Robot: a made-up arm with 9 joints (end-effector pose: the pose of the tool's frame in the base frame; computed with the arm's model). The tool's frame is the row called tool. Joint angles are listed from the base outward.
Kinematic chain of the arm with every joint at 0, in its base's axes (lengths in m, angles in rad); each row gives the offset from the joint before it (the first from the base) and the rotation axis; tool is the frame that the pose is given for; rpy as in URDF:
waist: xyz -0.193 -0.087 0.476 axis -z
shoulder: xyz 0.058 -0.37 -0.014 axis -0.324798 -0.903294 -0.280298
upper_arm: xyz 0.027 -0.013 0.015 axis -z
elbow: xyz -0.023 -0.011 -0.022 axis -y
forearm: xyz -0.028 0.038 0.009 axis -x
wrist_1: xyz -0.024 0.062 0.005 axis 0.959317 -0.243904 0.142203
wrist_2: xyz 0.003 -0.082 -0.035 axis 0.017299 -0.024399 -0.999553
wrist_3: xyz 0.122 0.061 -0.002 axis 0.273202 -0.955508 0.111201
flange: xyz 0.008 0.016 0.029 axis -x
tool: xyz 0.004 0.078 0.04 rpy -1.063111 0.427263 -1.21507
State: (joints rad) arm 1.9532 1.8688 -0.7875 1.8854 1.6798 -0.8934 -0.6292 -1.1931 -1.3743
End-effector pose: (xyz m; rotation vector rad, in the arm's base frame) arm -0.4762 0.1075 0.5450 -0.4339 2.6501 1.5619
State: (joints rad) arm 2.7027 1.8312 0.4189 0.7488 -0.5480 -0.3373 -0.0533 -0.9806 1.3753
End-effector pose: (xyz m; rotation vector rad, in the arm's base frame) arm -0.4242 0.1257 0.5714 -0.0183 -0.1623 0.4948
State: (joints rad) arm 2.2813 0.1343 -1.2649 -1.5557 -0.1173 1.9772 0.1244 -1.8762 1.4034
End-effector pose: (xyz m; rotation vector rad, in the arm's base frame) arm -0.4045 0.0891 0.4330 -0.0055 1.4140 0.2388
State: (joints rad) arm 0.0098 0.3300 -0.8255 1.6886 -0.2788 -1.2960 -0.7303 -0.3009 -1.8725
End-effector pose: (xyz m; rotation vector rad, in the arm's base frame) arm -0.2250 -0.3982 0.4877 -0.0789 0.2637 0.3148
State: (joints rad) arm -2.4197 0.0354 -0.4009 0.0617 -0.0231 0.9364 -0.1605 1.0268 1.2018
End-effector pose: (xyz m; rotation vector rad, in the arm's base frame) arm -0.0683 0.1037 0.5475 -0.2157 0.3694 1.3229
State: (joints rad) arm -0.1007 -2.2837 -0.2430 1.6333 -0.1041 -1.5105 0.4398 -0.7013 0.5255
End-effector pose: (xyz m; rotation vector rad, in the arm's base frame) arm -0.0240 -0.4300 0.3631 -2.5269 1.6368 -0.6542
